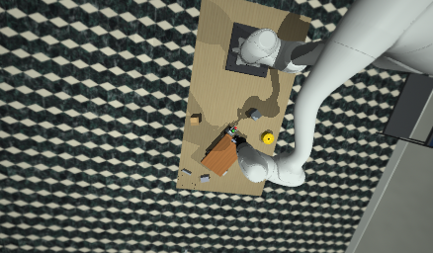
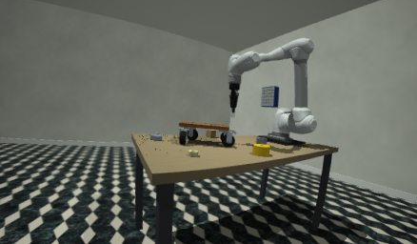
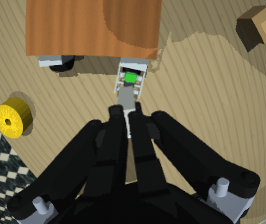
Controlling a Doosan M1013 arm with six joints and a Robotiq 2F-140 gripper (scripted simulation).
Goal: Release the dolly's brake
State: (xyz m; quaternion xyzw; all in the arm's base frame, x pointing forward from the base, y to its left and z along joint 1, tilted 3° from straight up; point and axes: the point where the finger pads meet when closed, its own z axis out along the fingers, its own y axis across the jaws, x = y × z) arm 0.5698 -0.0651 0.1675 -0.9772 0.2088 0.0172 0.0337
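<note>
The brake pedal is 10 mm behind my hand, 10 mm to the left of it and 140 mm below it. Round my hand: small wooden block 40 mm behind, 290 mm to the right, 190 mm below; then yellow cylinder 60 mm ahead, 310 mm to the left, 190 mm below; then grey cube 130 mm behind, 170 mm to the left, 180 mm below.
</note>
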